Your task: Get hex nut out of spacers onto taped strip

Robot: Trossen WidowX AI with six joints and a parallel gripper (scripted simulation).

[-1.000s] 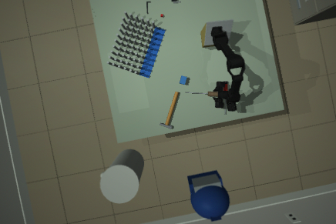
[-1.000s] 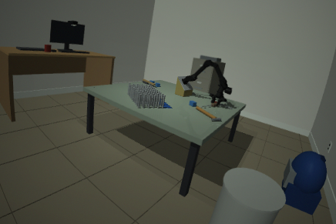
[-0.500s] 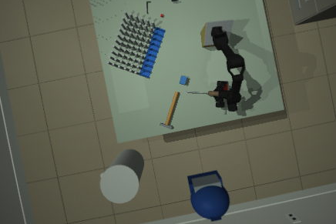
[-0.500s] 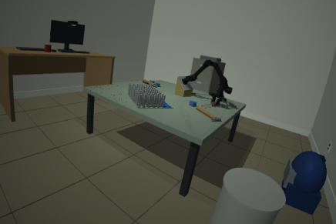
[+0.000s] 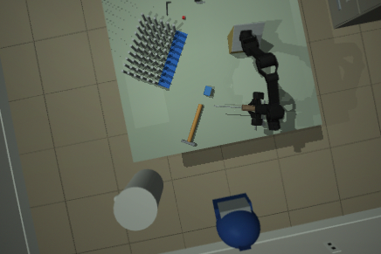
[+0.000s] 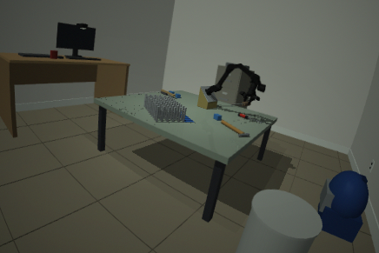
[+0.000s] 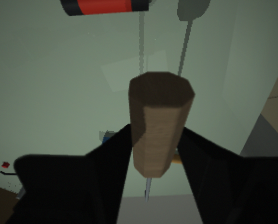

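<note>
Now: gripper tip 44 cm short of the blue taped strip, 36 cm to the left of it and 14 cm above it. From my gripper tip the other things lie so: small red piece 34 cm ahead, 63 cm to the right, 14 cm below; then wrench 14 cm behind, 5 cm to the left, 14 cm below.
</note>
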